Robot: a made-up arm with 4 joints.
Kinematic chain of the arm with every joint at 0, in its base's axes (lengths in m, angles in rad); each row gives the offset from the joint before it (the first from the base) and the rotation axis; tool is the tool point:
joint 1: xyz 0 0 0.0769 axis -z
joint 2: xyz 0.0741 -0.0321 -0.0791 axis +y
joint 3: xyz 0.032 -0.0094 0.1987 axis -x
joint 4: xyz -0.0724 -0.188 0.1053 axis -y
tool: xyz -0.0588 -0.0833 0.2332
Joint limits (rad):
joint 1: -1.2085..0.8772
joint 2: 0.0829..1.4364
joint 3: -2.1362..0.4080
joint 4: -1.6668..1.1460
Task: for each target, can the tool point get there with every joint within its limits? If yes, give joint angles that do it. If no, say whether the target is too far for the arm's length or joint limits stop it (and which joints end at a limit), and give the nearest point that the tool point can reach.
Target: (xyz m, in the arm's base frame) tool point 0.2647 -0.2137 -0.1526
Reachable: yes | joints -0.3655 0.8055 -1.4067 -1.3616
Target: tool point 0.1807 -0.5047 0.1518
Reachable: yes | joints 0.4269 0.5833 -0.4345 -1.2712
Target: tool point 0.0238 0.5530 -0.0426
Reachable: no: joint limits stop it (at a limit: joint 1, joint 2, joint 3, joint 4) | nearest point 0.1075 0.2395 -0.1244 | short by 0.335 m
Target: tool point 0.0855 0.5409 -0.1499
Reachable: no: joint limits stop it (at a limit: joint 1, joint 2, joint 3, joint 4) | nearest point 0.1075 0.2395 -0.1244 | short by 0.303 m
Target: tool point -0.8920 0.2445 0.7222
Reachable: no: too far | nearest point -0.3164 -0.0537 0.4373 | short by 0.708 m
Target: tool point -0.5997 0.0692 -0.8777
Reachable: no: too far | nearest point -0.1925 -0.0431 -0.1884 | short by 0.808 m
